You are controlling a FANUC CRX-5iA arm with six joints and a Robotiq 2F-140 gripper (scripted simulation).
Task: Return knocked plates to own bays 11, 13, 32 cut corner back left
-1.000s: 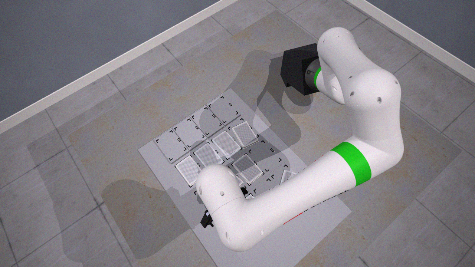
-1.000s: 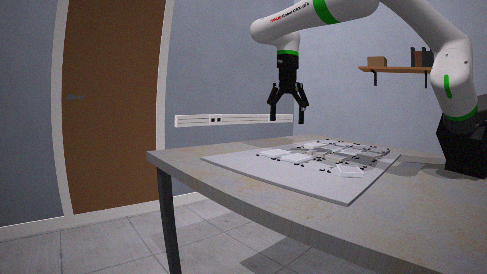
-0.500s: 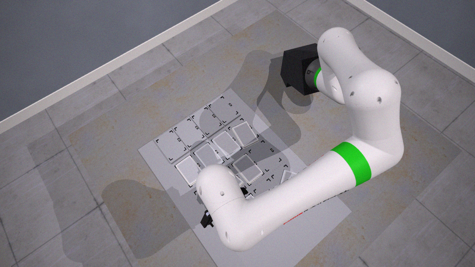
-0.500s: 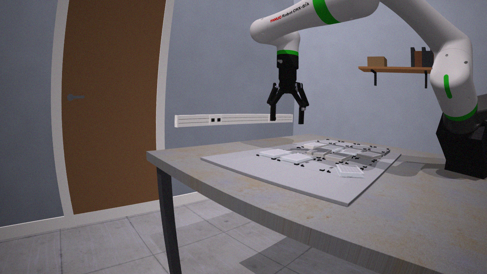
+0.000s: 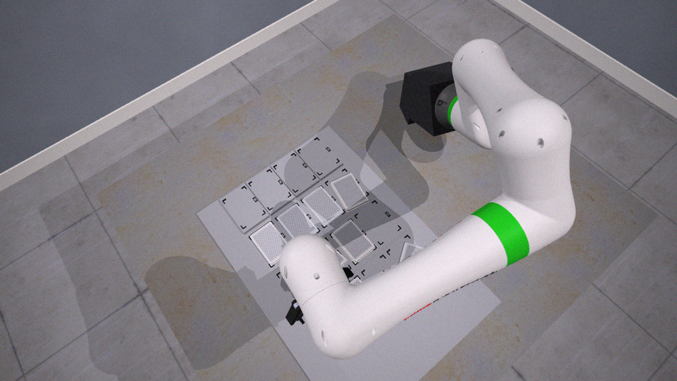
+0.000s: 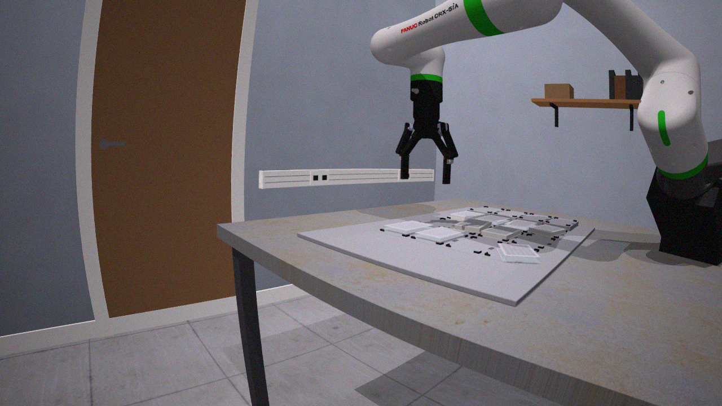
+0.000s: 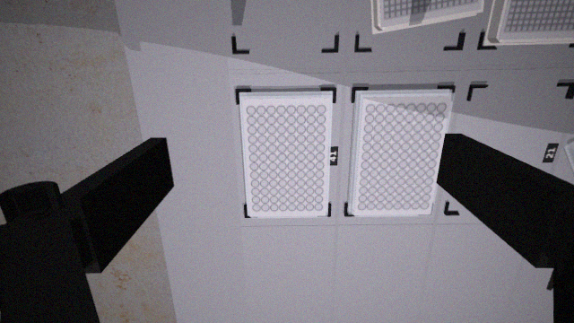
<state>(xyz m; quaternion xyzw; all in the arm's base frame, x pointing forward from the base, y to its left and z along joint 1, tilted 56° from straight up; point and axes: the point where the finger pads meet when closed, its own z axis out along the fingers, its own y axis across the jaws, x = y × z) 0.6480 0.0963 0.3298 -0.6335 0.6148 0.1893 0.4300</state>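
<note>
Now: hand 32 cm to the left of the plate, 26 cm past it and 13 cm above it.
</note>
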